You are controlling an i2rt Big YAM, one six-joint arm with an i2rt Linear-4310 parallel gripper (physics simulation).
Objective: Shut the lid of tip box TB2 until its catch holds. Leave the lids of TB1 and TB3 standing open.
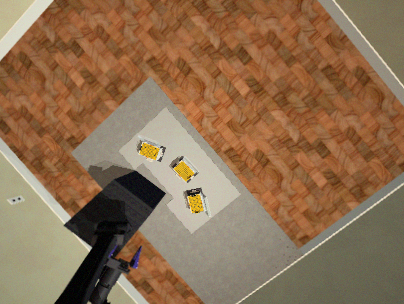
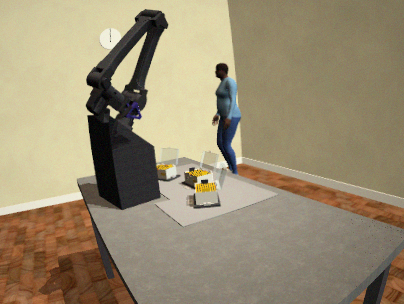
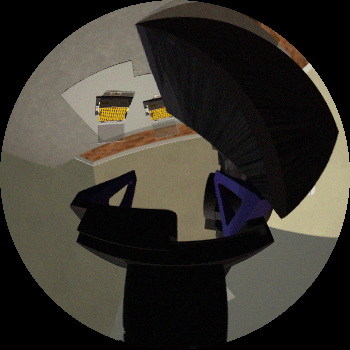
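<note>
Three tip boxes with yellow tips stand on the pale mat, lids open; I cannot read their labels to tell which is TB2. One box is nearest the mat's far end, its clear lid upright. The middle box has its lid raised. The third box has its lid raised. My gripper is open and empty, high beside the pedestal, well away from the boxes.
The black pedestal under the arm stands beside the pale mat on the grey table. A person stands beyond the table.
</note>
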